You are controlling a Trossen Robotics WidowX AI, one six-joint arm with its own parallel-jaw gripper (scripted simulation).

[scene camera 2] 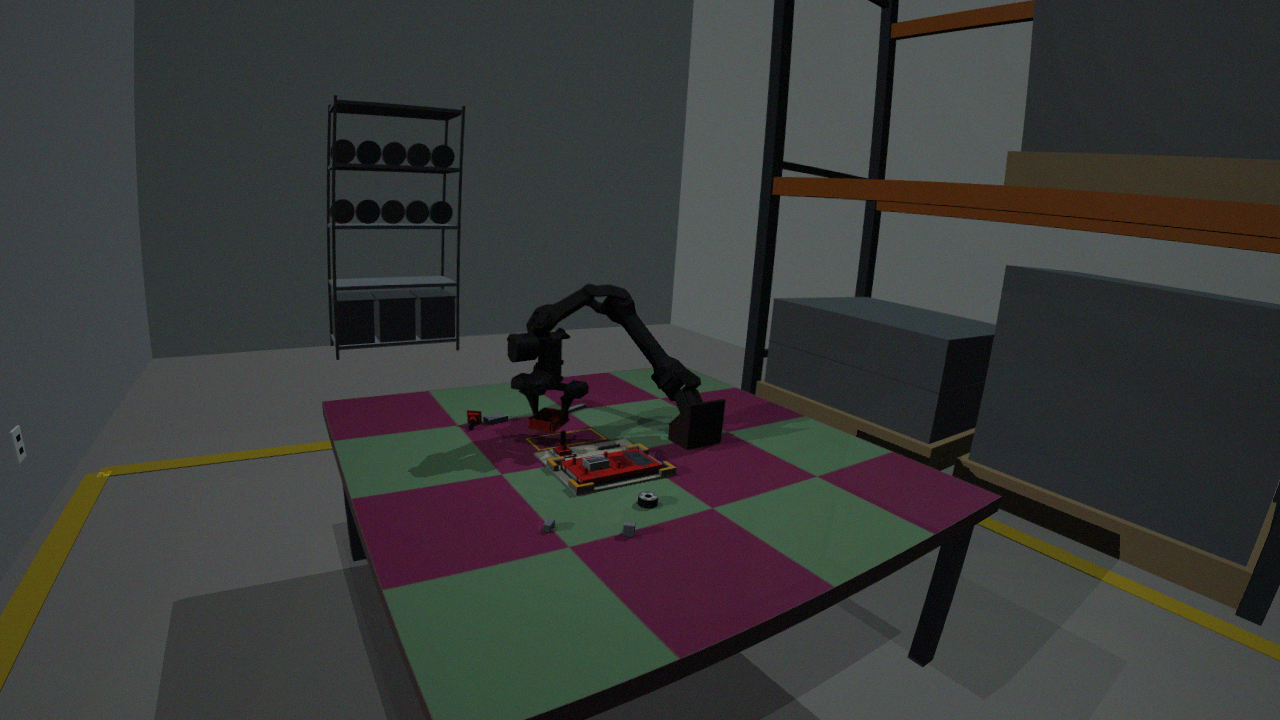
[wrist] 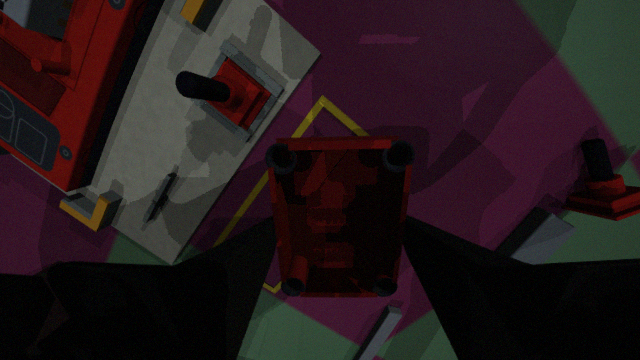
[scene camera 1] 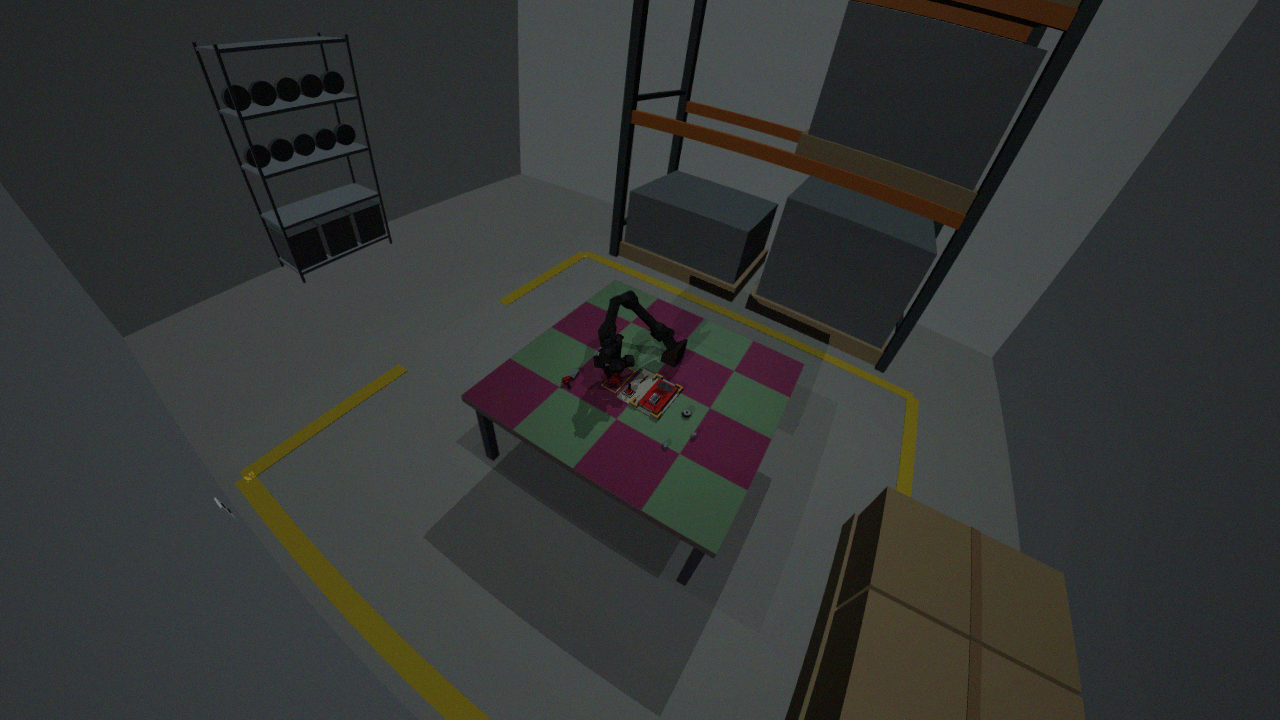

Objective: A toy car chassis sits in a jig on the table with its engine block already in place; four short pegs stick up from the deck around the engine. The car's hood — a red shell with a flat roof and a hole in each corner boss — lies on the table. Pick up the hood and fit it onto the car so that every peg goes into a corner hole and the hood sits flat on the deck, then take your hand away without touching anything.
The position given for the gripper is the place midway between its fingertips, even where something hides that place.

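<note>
Carrying a red hood, the gripper [scene camera 2: 549, 418] appears in the scene together with a jig [scene camera 2: 550, 458]. The wrist view shows the gripper [wrist: 338, 222] and also the jig [wrist: 167, 159], and there is a view of the jig [scene camera 1: 641, 384] from the scene as well.
</note>
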